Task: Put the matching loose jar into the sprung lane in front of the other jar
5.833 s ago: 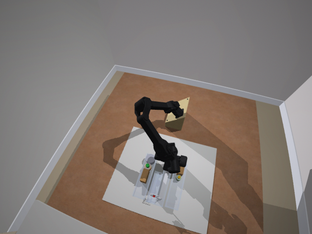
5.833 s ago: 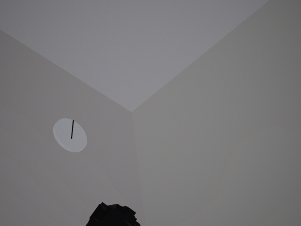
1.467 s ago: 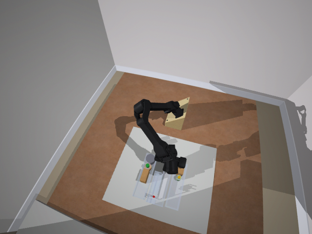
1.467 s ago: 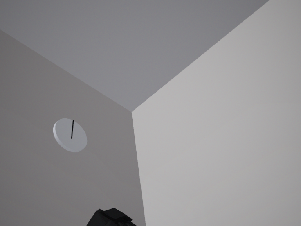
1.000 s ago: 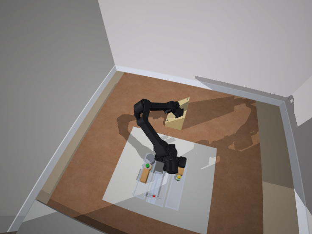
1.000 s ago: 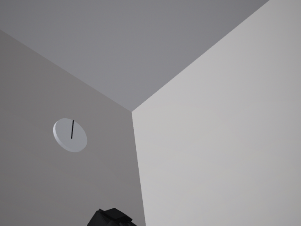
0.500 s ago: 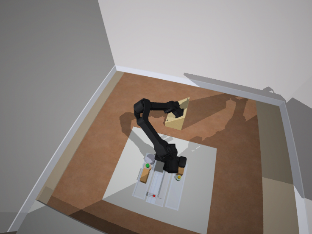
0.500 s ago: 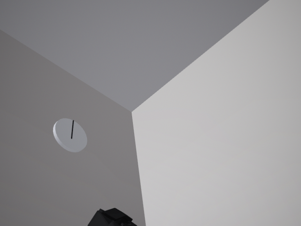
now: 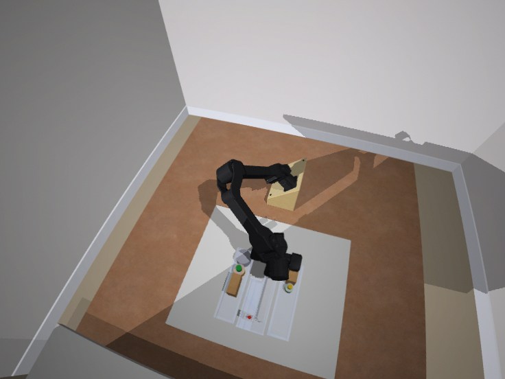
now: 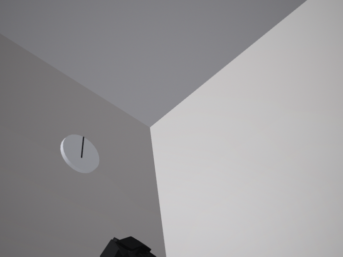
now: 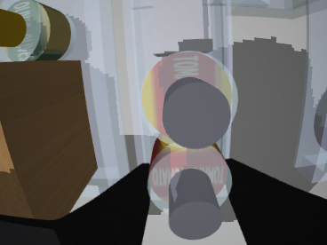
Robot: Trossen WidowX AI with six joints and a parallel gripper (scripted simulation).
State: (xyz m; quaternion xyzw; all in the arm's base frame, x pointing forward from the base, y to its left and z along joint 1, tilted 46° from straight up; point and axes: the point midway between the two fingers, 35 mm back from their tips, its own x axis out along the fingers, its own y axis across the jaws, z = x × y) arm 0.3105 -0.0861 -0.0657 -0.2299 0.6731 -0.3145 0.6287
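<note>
Now: the grey disc 130 mm to the right of my gripper tip. From my gripper tip the other things lie so: clear lane fixture: 150 mm ahead, 40 mm to the right, 10 mm below; then red mark: 220 mm ahead, 60 mm to the right, 40 mm above.
</note>
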